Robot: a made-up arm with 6 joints.
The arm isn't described. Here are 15 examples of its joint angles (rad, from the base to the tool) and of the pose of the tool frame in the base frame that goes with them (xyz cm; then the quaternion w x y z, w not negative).
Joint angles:
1: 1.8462 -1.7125 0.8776 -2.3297 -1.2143 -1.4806
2: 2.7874 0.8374 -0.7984 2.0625 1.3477 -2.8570
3: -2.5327 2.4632 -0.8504 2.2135 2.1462 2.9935
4: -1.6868 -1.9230 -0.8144 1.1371 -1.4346 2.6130
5: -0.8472 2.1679 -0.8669 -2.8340 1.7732 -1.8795
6: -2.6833 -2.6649 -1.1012 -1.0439 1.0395 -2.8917
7: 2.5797 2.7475 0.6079 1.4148 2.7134 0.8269
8: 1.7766 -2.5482 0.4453 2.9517 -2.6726 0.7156
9: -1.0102 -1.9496 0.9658 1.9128 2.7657 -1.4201
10: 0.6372 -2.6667 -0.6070 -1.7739 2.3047 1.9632
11: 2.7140 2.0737 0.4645 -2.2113 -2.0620 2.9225
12: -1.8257 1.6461 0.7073 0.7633 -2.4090 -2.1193
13: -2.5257 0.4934 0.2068 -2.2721 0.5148 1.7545
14: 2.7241 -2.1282 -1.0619 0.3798 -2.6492 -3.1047
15: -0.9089 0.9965 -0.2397 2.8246 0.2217 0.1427
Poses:
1: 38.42 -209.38 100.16 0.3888 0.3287 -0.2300 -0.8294
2: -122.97 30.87 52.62 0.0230 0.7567 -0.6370 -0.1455
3: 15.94 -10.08 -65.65 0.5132 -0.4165 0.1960 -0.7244
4: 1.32 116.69 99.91 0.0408 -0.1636 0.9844 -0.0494
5: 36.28 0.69 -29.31 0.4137 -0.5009 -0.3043 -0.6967
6: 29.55 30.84 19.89 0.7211 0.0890 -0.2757 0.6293
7: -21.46 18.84 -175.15 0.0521 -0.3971 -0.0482 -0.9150
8: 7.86 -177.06 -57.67 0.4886 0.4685 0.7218 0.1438
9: -115.11 201.66 -5.66 0.1310 -0.9368 0.3244 0.0020
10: -71.91 -45.95 22.18 0.5673 0.7577 0.0301 -0.3212
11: -97.22 25.25 -110.30 0.2610 -0.1936 -0.1748 -0.9294
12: -74.60 -203.18 -22.68 0.6150 -0.0513 -0.3158 0.7207
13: -113.86 -103.52 131.22 0.0251 0.2943 -0.1290 -0.9466
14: 89.02 -10.01 65.08 0.6781 0.3077 0.6412 -0.1852
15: 120.24 -109.48 44.20 0.3669 -0.6559 0.3534 0.5570
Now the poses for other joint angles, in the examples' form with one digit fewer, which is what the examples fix.
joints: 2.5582 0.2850 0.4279 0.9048 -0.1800 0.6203
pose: -99.5 87.1 226.7 0.268 -0.233 -0.646 0.676
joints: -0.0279 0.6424 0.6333 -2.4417 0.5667 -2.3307
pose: 181.3 17.1 148.2 0.698 -0.654 0.291 0.009
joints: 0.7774 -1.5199 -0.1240 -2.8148 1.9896 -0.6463
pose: -103.2 -63.0 151.9 0.210 -0.915 -0.110 0.326
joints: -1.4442 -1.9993 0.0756 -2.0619 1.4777 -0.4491
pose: -5.9 154.5 88.6 0.023 0.295 -0.839 0.457
